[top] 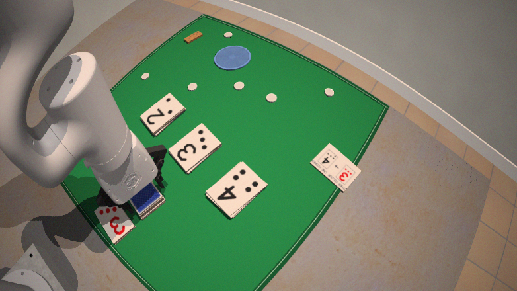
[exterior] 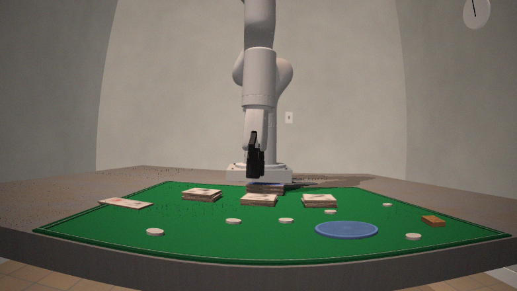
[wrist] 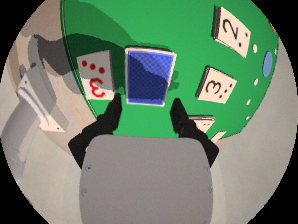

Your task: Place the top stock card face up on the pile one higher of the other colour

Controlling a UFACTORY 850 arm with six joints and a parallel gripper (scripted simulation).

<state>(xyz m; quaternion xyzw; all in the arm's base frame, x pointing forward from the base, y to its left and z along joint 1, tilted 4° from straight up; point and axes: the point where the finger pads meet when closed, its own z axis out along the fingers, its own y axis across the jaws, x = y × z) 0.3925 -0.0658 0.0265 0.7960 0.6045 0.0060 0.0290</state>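
Now: hand 3 cm to the right of the card, 3 cm above it and 1 cm short of it. The rest, counted from my hand: green card cloth (18 cm ahead, 7 cm below, 1 cm to the left).
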